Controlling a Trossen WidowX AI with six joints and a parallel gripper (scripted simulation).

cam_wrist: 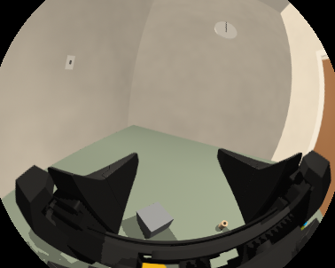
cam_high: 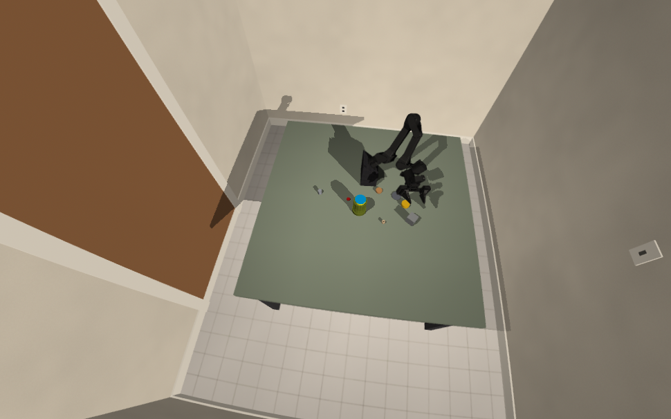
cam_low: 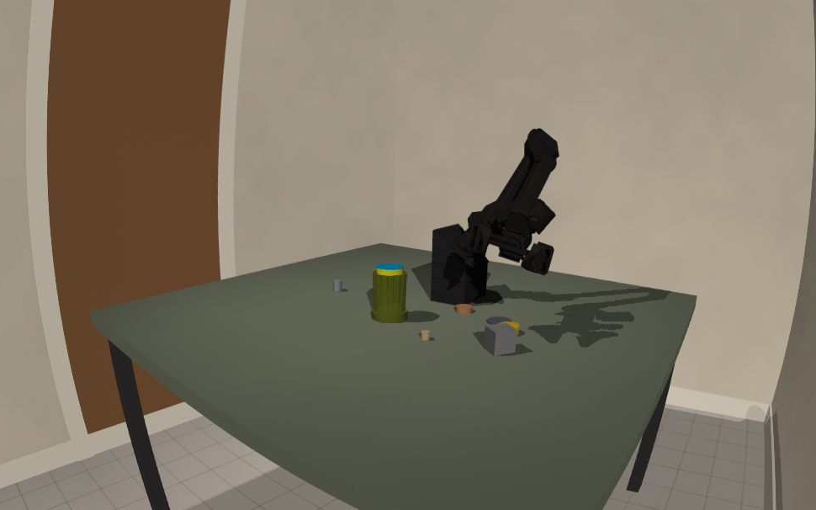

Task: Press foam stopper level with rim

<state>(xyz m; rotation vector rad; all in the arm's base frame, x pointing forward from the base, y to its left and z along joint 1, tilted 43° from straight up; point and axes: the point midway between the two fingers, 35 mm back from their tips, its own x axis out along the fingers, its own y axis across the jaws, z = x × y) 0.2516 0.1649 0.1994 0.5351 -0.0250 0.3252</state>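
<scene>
My gripper is now 29 cm to the left of the blue foam stopper, 8 cm above it and 1 cm short of it. Round my hand: grey cube (17 cm below, 4 cm ahead, 2 cm to the left); then dark disc (19 cm below, 12 cm behind, 7 cm to the right); then yellow disc (18 cm below, 7 cm behind, 2 cm to the right).
</scene>
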